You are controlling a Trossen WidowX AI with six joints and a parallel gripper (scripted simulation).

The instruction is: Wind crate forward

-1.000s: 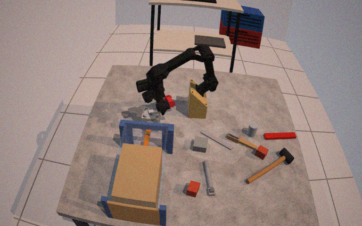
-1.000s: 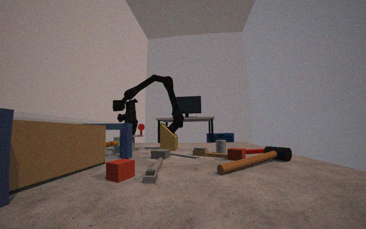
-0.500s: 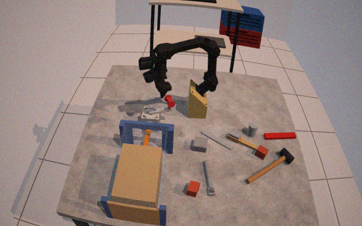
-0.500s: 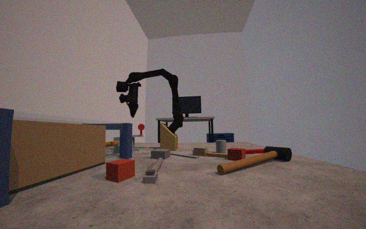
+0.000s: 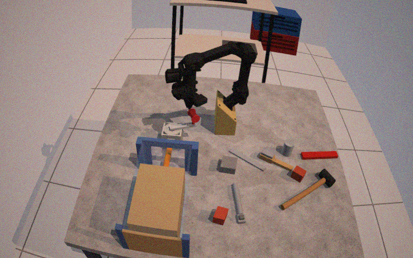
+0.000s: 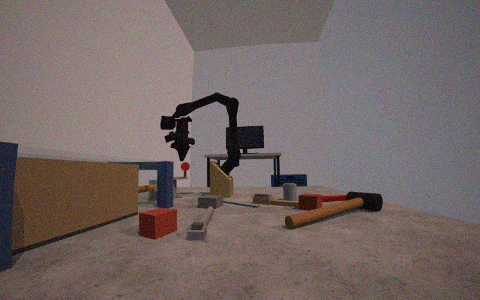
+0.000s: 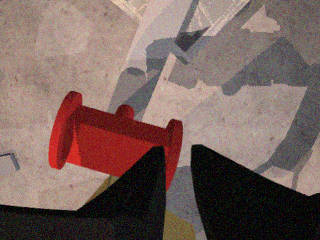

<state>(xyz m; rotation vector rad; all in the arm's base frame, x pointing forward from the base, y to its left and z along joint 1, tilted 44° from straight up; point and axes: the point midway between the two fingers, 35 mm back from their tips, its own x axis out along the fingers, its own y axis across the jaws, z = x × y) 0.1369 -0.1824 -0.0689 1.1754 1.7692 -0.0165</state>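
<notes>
Right now my gripper tip is 1 cm short of the red knob, 3 cm to the right of it and 4 cm above it. Round my gripper tip: grey winch (4 cm ahead, 8 cm to the right, 14 cm below); grey crank arm (3 cm ahead, 1 cm to the right, 7 cm below); blue frame (21 cm ahead, 7 cm to the right, 7 cm below).
</notes>
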